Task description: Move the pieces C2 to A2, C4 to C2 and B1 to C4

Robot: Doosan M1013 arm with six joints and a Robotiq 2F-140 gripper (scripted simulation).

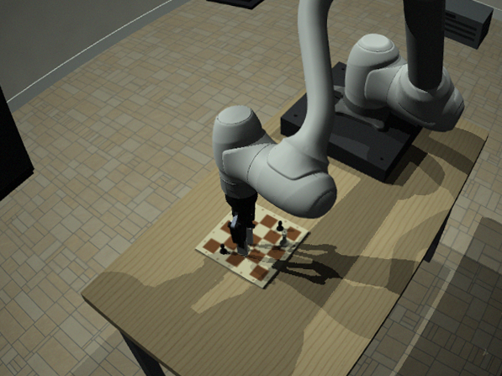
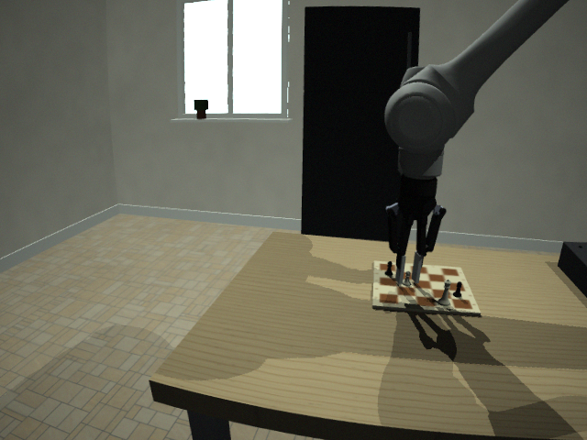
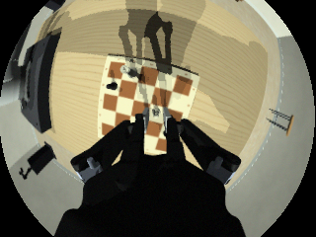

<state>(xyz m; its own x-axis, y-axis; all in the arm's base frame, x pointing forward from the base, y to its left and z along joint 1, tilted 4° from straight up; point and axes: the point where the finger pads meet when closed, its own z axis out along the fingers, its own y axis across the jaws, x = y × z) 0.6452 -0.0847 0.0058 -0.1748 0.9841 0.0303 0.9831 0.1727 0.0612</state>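
Right now my hand is 30 mm above the small white piece. Round my hand: tall white piece (70 mm behind, 80 mm to the left, 10 mm below); then small chessboard (40 mm behind, 40 mm below).
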